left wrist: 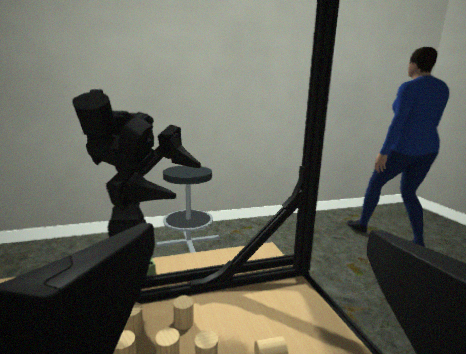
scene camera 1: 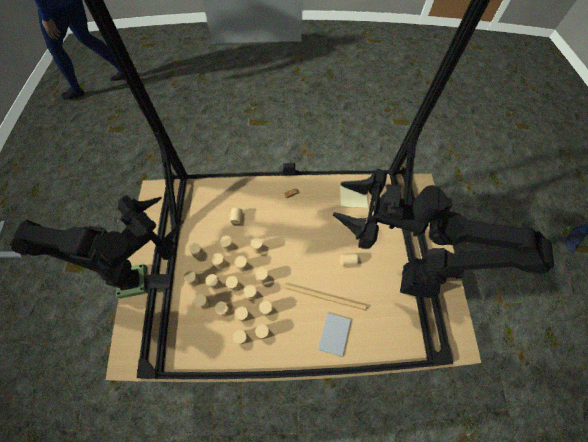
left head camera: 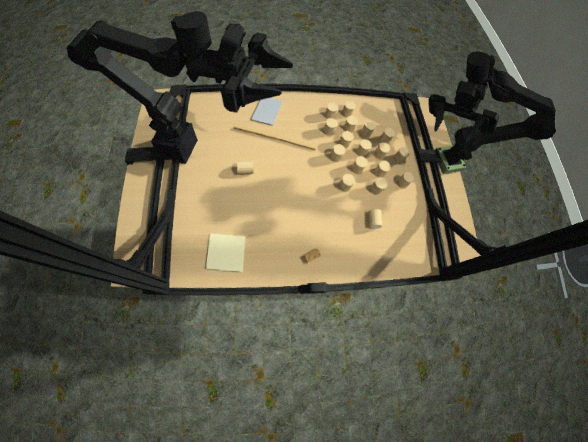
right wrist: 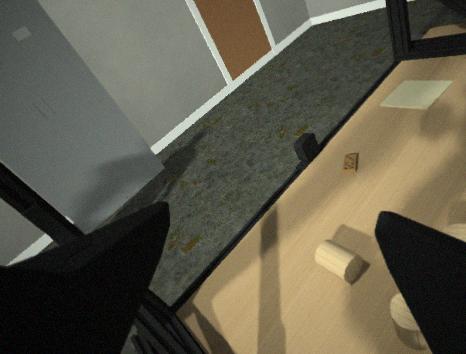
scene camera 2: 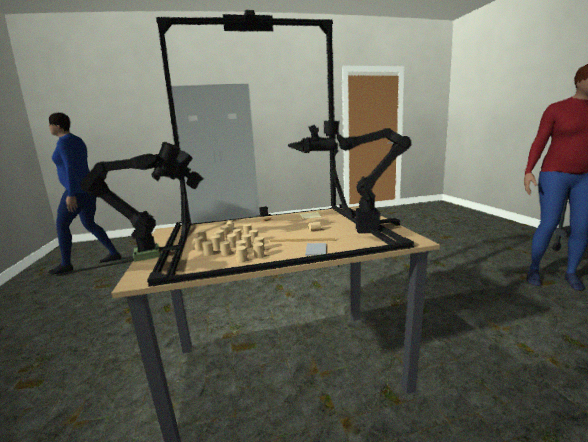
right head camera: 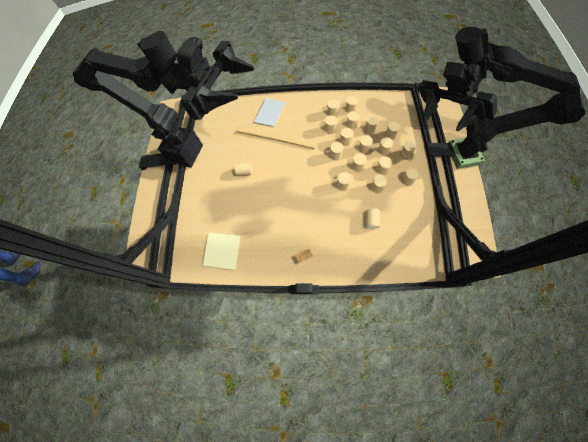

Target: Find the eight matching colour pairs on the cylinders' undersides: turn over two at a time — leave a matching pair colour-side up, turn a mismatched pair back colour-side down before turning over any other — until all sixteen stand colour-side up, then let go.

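Frame: origin at the left arm's base, x right, y ahead, z up, level; millimetres.
Seen in the pictures: left gripper, fingertip midpoint: (left wrist: 260,237) (scene camera 1: 337,198) (left head camera: 287,78) (scene camera 2: 288,145) (right head camera: 245,82); right gripper, fingertip midpoint: (left wrist: 188,180) (scene camera 1: 172,209) (left head camera: 449,135) (right wrist: 271,217) (right head camera: 440,124); left arm's base, origin of the base link: (scene camera 1: 426,274) (left head camera: 171,132) (scene camera 2: 367,210) (right head camera: 175,139); right arm's base, origin of the base link: (scene camera 1: 129,279) (left head camera: 452,157) (scene camera 2: 146,248) (right head camera: 467,150).
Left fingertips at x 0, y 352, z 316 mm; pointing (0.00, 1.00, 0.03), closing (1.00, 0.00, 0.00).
Observation:
Offsets run from my left fingertips to a thing's top centre.
Several wooden cylinders @(dx -106, dy +250, dz -362 mm) (left head camera: 358,164) (right head camera: 359,161) @(dx -266, dy +191, dz -362 mm) (scene camera 1: 241,313) @(dx -335, dy +173, dz -362 mm) (scene camera 2: 242,253) @(dx -108, dy +419, dz -362 mm) (left wrist: 183,312) stand upright in a cluster, with plain wood-coloured tops; their undersides are hidden. One cylinder @(dx +63, dy +334, dz -371 mm) (left head camera: 374,219) (right head camera: 372,219) (scene camera 1: 236,216) (right wrist: 339,261) lies on its side near the cluster; its front end looks greyish in the head views. Another cylinder @(dx +14, dy -102, dz -371 mm) (left head camera: 245,168) (right head camera: 243,170) (scene camera 1: 350,260) (scene camera 2: 314,226) lies apart on its side. My left gripper (left head camera: 286,79) (right head camera: 245,81) (scene camera 1: 338,199) (left wrist: 260,237) is open and empty, high above the table. My right gripper (right head camera: 444,123) (scene camera 1: 169,212) (left wrist: 188,180) (right wrist: 271,217) is open and empty, raised near the table's side.
A thin stick @(dx -135, dy -49, dz -400 mm) (left head camera: 274,138) (scene camera 1: 327,296) and a blue-grey pad @(dx -243, dy -111, dz -406 mm) (left head camera: 267,111) (scene camera 1: 335,334) lie beside the cluster. A pale yellow sheet @(dx +287, dy -73, dz -409 mm) (left head camera: 226,252) (right head camera: 221,251) and a small brown block @(dx +224, dy +171, dz -404 mm) (left head camera: 311,256) (right wrist: 351,162) lie toward the head views' lower edge. Black frame rails border the table.

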